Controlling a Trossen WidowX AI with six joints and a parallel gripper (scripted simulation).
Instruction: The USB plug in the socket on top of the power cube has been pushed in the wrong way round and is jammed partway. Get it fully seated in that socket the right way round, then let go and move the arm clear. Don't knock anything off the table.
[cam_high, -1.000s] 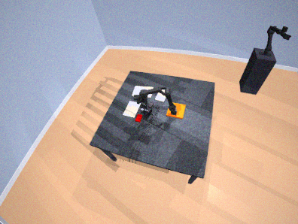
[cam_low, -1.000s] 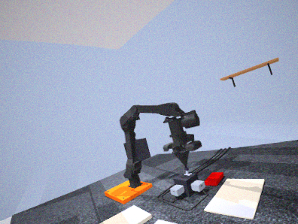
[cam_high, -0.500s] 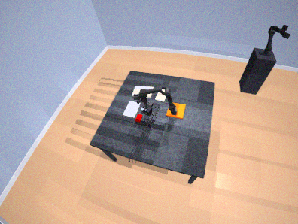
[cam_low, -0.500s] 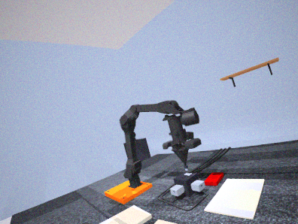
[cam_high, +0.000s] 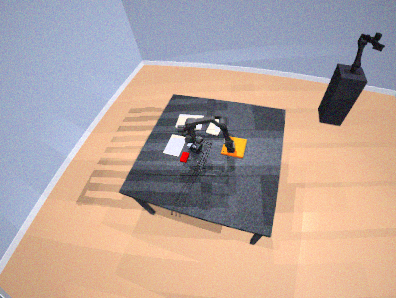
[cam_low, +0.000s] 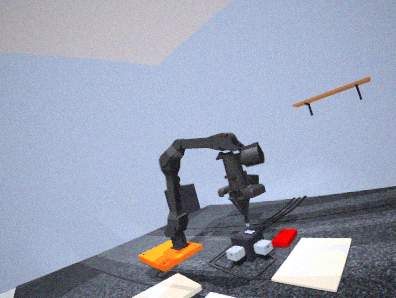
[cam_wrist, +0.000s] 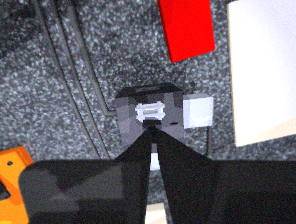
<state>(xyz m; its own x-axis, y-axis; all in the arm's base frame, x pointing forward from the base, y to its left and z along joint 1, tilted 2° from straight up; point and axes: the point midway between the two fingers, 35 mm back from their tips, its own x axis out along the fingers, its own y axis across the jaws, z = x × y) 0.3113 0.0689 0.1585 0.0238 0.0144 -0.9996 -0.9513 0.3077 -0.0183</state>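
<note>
The USB plug is 20 mm below my gripper tip. Round my gripper tip: red block (80 mm ahead, 90 mm to the left, 130 mm below); then sheet (210 mm ahead, 20 mm to the right, 130 mm below); then USB socket (70 mm below).
</note>
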